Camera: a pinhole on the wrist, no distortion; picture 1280 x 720 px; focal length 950.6 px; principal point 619.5 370.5 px. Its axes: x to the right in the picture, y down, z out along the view. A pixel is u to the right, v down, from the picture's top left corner.
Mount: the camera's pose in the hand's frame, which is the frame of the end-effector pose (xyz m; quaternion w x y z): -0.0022 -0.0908 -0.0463 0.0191 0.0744 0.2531 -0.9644
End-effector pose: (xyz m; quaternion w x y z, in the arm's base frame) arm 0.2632 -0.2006 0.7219 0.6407 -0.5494 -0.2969 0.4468
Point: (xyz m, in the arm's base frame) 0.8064 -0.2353 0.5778
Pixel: behind the camera
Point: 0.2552 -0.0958 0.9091
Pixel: 48.6 460.9
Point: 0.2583 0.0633 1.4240
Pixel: outside the picture
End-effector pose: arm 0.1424 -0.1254 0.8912 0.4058 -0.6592 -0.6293 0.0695
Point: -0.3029 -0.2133 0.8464
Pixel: 935.1 475.0
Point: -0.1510 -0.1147 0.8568
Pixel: 693.5 277.3
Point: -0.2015 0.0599 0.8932
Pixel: 214.9 313.1
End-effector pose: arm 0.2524 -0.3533 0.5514 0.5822 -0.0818 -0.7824 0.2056
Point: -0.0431 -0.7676 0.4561
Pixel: 757.2 291.3
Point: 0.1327 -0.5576 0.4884
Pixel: 853.5 92.2
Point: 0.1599 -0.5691 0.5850
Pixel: 582.5 405.5
